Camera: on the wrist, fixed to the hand. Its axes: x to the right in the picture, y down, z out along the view.
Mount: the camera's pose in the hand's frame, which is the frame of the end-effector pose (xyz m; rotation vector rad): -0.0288 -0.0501 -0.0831 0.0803 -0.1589 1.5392
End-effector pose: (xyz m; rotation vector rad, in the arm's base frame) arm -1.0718 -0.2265 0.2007 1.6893 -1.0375 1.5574
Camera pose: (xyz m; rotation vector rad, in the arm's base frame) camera -1.0713 -0.1264 0.1859 -0.6478 1.9796 -1.6432
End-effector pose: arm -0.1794 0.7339 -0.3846 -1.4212 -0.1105 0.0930
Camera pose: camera -0.1970 0.6413 -0.3477 -1.1230 0.8688 1.4420
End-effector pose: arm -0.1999 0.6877 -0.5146 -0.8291 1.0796 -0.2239
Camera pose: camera -0.2731 0.6284 -0.4776 0.2101 1.2666 1.0619
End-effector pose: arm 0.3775 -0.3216 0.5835 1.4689 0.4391 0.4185
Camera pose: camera 0.3096 -0.2690 0.5300 1.6682 -0.9302 1.4605
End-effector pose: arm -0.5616 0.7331 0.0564 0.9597 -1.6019 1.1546
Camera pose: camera -0.4879 0.8024 0.0537 0.3727 2.2704 -1.9572
